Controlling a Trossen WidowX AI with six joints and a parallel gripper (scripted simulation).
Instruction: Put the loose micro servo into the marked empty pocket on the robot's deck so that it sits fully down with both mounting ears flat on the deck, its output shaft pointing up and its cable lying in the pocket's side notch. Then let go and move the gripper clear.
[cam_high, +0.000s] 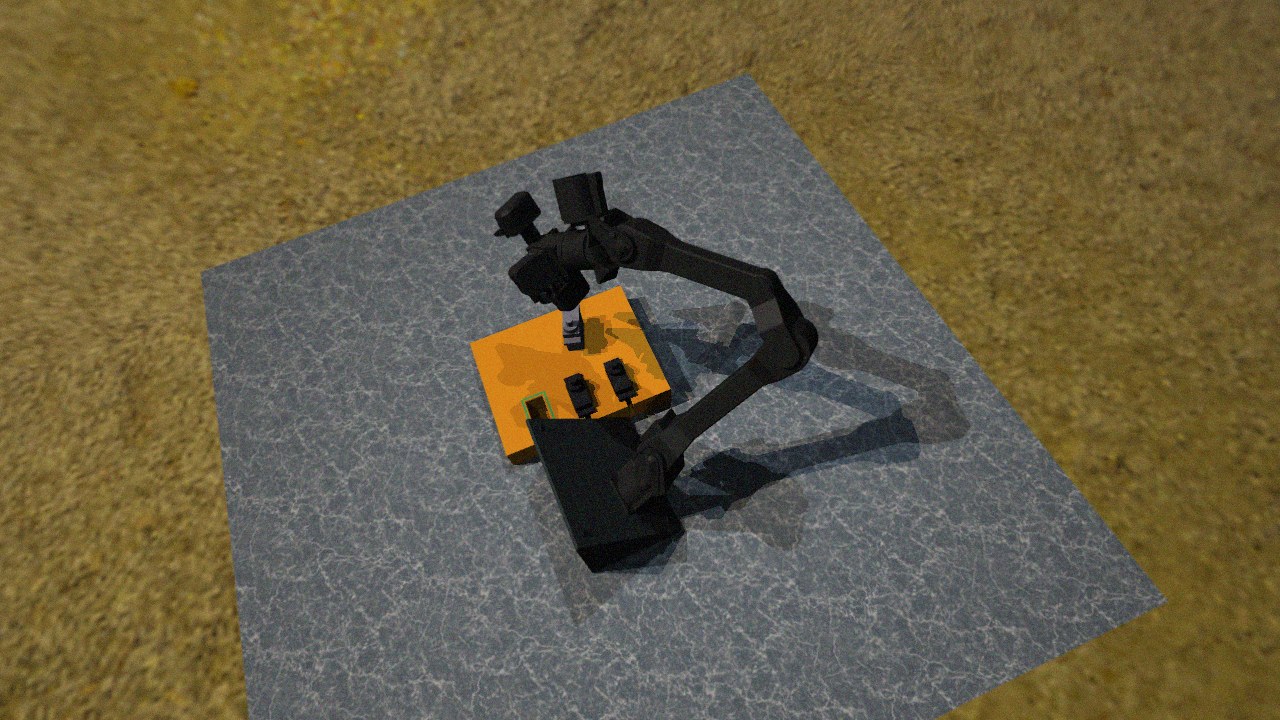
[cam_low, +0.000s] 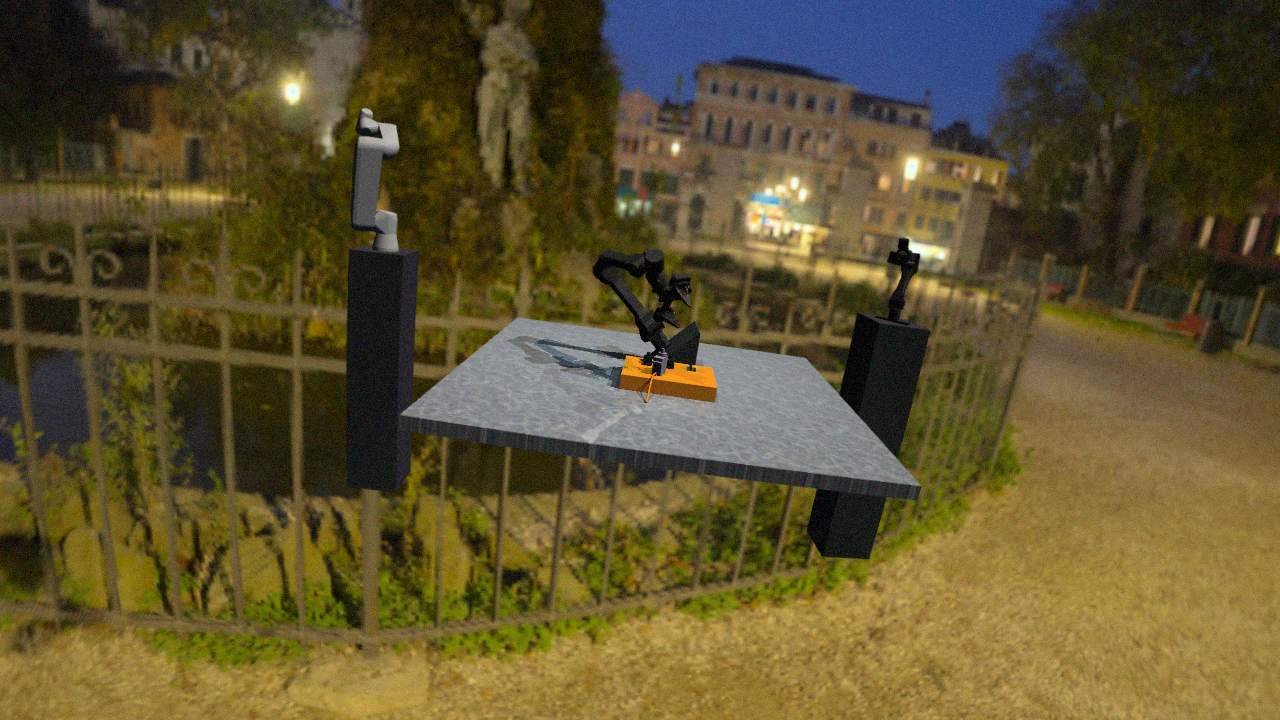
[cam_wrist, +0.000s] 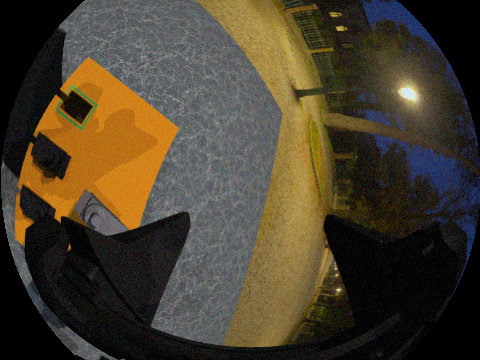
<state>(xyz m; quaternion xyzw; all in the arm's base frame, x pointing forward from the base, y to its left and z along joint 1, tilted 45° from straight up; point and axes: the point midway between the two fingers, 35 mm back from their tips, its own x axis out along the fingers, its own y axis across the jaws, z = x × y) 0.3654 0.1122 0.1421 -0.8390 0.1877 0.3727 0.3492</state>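
Now: the orange deck 70 mm behind my gripper tip, 10 mm to the right of it and 230 mm below it.
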